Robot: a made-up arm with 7 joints. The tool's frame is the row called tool.
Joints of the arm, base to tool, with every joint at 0 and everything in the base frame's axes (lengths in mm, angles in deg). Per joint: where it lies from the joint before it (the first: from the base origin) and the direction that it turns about. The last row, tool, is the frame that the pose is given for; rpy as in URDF.
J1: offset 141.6 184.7 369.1 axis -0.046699 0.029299 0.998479
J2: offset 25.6 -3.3 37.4 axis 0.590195 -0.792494 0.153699
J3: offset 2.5 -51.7 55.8 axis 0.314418 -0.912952 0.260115
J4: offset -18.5 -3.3 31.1 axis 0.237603 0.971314 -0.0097
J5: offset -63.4 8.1 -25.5 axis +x
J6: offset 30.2 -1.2 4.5 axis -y
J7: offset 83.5 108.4 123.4 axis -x
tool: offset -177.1 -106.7 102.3 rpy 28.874 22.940 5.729
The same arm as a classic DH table. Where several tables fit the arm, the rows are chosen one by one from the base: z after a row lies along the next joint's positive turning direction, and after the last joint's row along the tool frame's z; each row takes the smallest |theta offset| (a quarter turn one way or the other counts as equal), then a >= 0, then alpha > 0; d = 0 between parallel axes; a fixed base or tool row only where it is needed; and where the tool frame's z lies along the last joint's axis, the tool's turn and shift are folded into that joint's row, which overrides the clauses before.
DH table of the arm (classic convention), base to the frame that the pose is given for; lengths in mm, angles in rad. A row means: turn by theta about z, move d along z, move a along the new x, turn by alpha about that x. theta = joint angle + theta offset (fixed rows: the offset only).
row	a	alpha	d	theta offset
base (fixed)	231.7	-0.0552	763.7	1.0105
J1	19.2	1.4679	-361.2	-0.3678
J2	34.6	-0.3206	-63.5	1.1751
J3	35.4	2.5228	138.3	0.6804
J4	-25.4	-1.3309	-2.1	0.4475
J5	4.5	-1.5708	-35.2	0.0100
J6	123.4	-1.5708	-107.2	0.0000
J7	-43.8	1.9691	153.0	1.0652
tool (fixed)	0.0	0.0000	153.2	-1.6793

